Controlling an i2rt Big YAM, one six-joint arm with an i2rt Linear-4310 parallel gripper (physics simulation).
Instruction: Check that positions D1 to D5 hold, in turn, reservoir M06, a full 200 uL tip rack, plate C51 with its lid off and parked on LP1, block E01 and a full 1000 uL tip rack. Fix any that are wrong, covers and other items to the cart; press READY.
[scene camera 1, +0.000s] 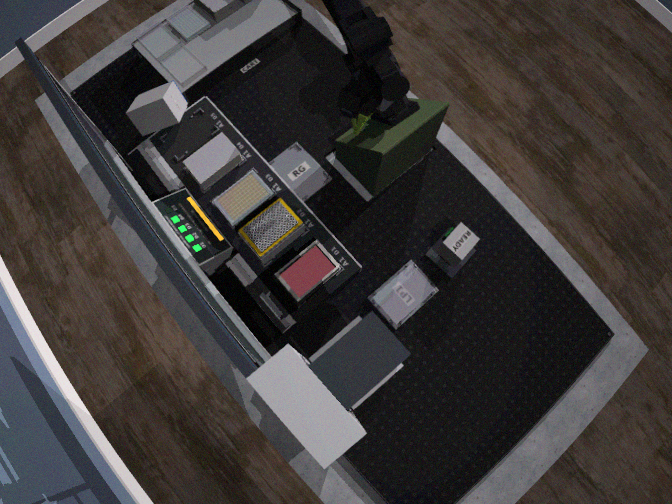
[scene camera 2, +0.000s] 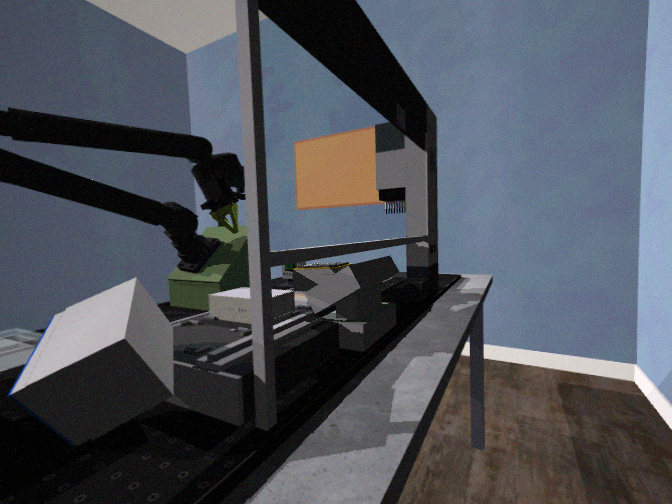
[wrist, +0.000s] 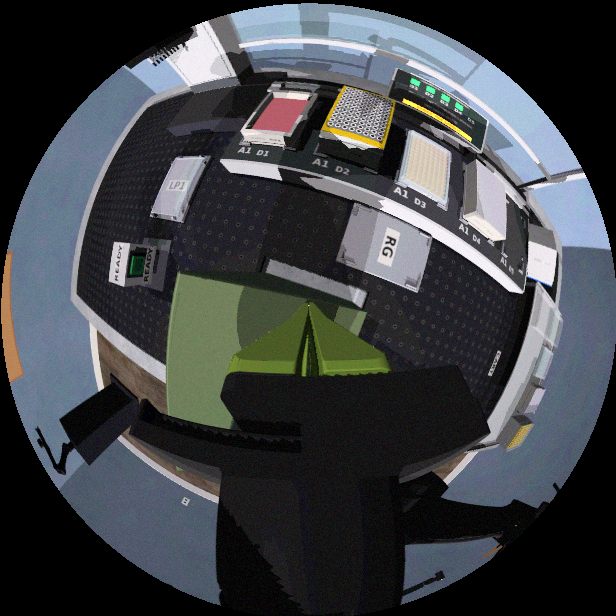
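Observation:
The deck rail holds a red-topped reservoir at D1, a yellow-framed tip rack at D2, a cream uncovered plate at D3 and a grey block at D4. At the D5 end a white box sits tilted; it also shows in scene camera 2. The LP1 pad carries a grey cover-like piece with its label showing. The READY button is right of it. My gripper is shut and empty above the green pedestal, apart from the deck.
A grey RG pad lies between pedestal and rail. The status panel shows several green lights and a yellow bar. The cart with grey trays stands at the far end. A white box and a dark box sit beyond D1.

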